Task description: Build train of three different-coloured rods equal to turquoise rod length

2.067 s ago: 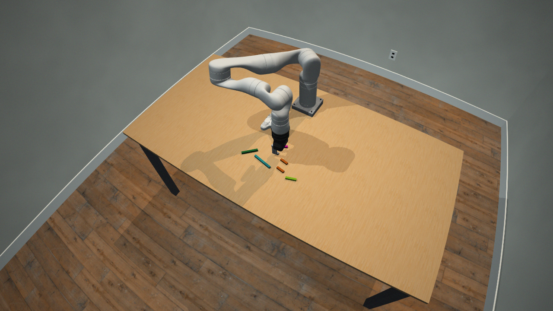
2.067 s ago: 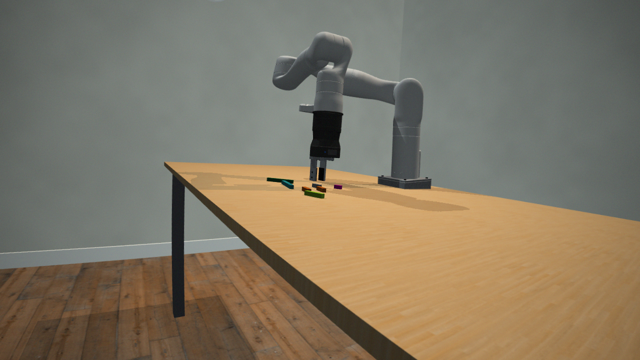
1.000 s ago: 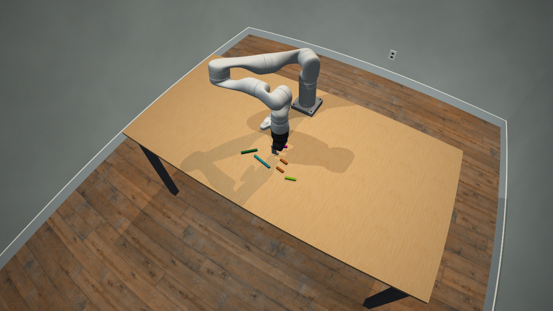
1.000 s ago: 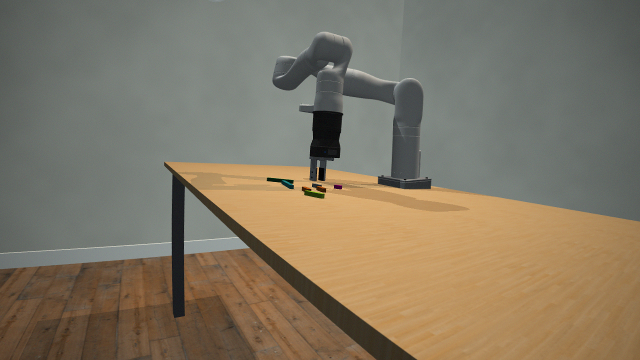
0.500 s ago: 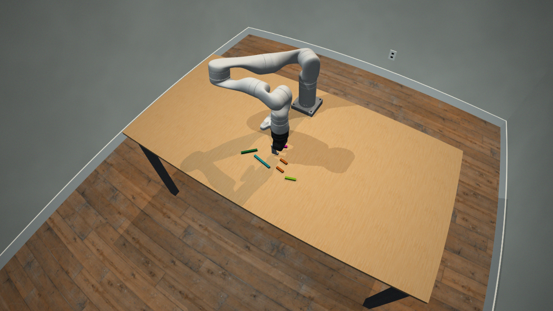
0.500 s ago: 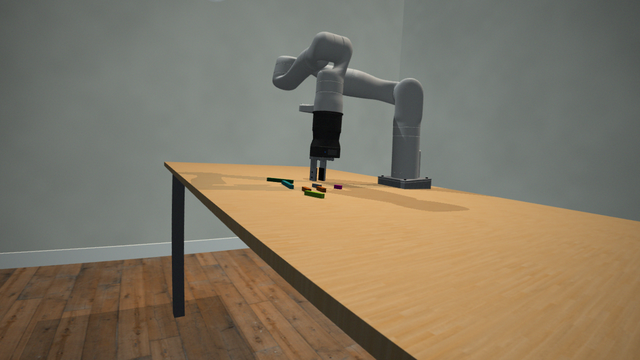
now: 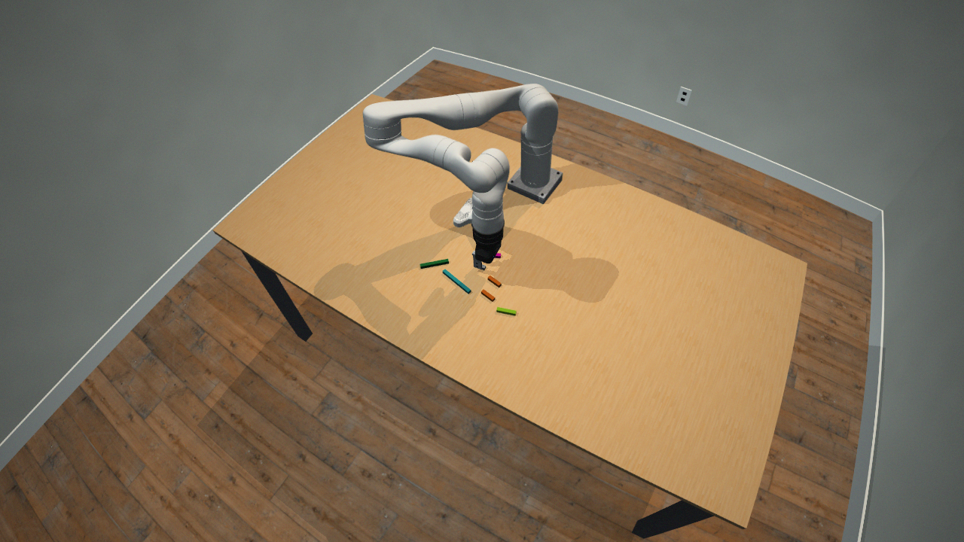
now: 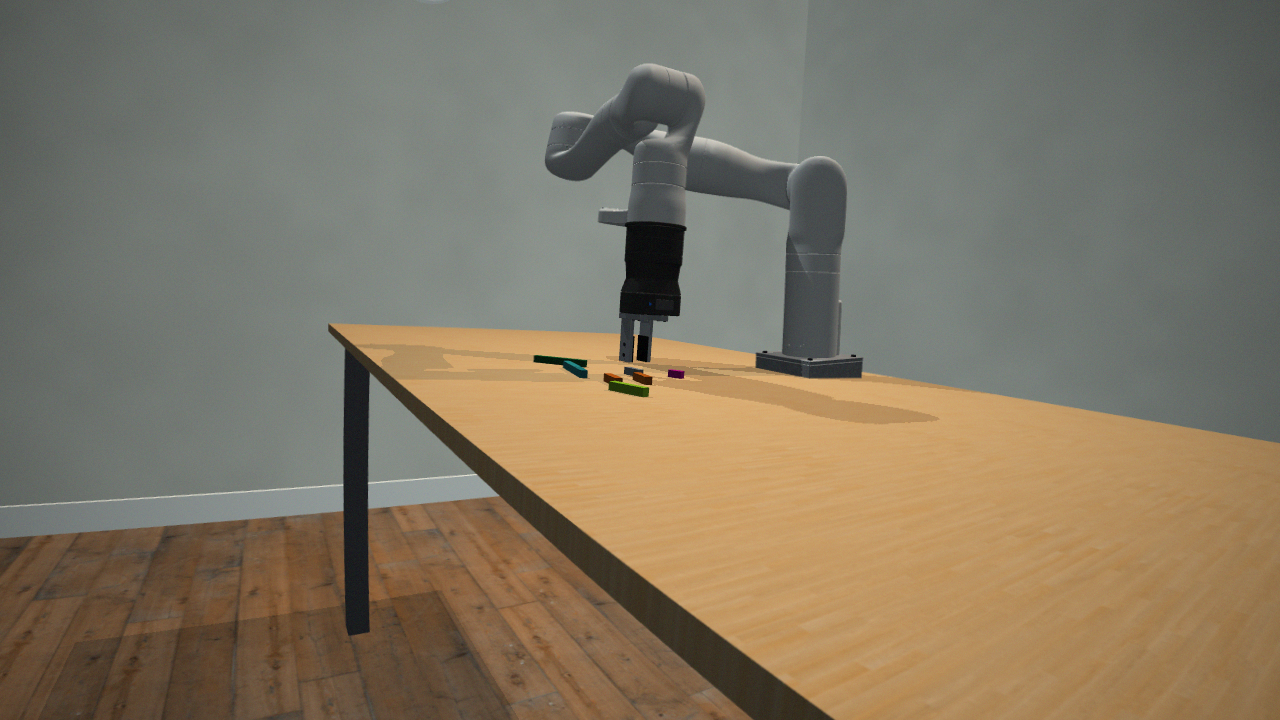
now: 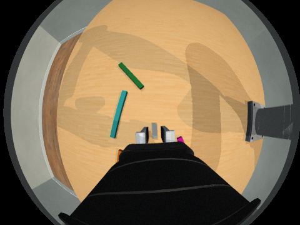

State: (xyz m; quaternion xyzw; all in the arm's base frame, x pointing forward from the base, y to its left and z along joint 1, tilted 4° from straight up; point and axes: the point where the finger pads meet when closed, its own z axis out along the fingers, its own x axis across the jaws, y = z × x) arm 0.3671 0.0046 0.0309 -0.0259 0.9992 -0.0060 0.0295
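My gripper is now 3 cm above the grey rod. The rest, counted from my hand: green rod: 12 cm to the right, 5 cm ahead, 3 cm below; then turquoise rod: 7 cm ahead, 3 cm to the right, 3 cm below; then magenta rod: 5 cm behind, 3 cm below, 2 cm to the left.
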